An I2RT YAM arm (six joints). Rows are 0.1 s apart.
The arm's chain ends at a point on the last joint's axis. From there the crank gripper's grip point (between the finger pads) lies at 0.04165 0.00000 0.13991 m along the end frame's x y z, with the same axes.
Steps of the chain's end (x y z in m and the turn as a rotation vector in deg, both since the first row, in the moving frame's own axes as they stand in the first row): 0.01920, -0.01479, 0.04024, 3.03, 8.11, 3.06; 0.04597, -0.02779, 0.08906, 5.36, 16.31, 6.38; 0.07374, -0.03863, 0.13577, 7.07, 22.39, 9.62; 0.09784, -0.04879, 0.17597, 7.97, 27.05, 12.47; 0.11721, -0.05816, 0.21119, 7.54, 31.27, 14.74; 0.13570, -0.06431, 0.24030, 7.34, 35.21, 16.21; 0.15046, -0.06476, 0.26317, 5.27, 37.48, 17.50
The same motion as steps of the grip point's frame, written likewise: 0.03864, -0.01926, 0.03283, 3.03, 8.11, 3.06; 0.08392, -0.03335, 0.07139, 5.36, 16.31, 6.38; 0.12436, -0.04307, 0.10889, 7.07, 22.39, 9.62; 0.15732, -0.05034, 0.14132, 7.97, 27.05, 12.47; 0.18376, -0.05441, 0.16920, 7.54, 31.27, 14.74; 0.20832, -0.05671, 0.19091, 7.34, 35.21, 16.21; 0.22561, -0.05033, 0.20962, 5.27, 37.48, 17.50
